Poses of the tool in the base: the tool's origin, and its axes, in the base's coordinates. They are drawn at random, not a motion.
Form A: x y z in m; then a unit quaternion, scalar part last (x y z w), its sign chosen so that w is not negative.
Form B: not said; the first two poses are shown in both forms.
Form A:
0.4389, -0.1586, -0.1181, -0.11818, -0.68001, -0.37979, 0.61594
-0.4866, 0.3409, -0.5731, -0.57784, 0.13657, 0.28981, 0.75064
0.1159, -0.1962, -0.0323, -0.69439, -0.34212, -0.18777, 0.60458
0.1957, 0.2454, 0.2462, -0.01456, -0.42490, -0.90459, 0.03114
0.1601, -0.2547, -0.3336, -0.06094, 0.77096, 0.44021, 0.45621
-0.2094, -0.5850, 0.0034, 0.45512, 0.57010, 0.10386, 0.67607
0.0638, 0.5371, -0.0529, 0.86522, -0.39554, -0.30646, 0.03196
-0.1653, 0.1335, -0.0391, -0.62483, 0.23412, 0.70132, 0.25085
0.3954, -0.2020, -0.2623, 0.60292, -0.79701, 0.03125, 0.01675
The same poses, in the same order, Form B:
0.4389, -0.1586, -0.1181, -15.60, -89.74, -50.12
-0.4866, 0.3409, -0.5731, -72.33, 17.10, 36.28
0.1159, -0.1962, -0.0323, -92.06, -45.36, -24.89
0.1957, 0.2454, 0.2462, -2.57, -75.00, -159.67
0.1601, -0.2547, -0.3336, -8.61, 108.92, 62.19
-0.2094, -0.5850, 0.0034, 58.63, 73.44, 13.38
0.0638, 0.5371, -0.0529, 152.65, -69.78, -54.07
-0.1653, 0.1335, -0.0391, -97.43, 36.51, 109.36
0.3954, -0.2020, -0.2623, 107.38, -141.95, 5.57

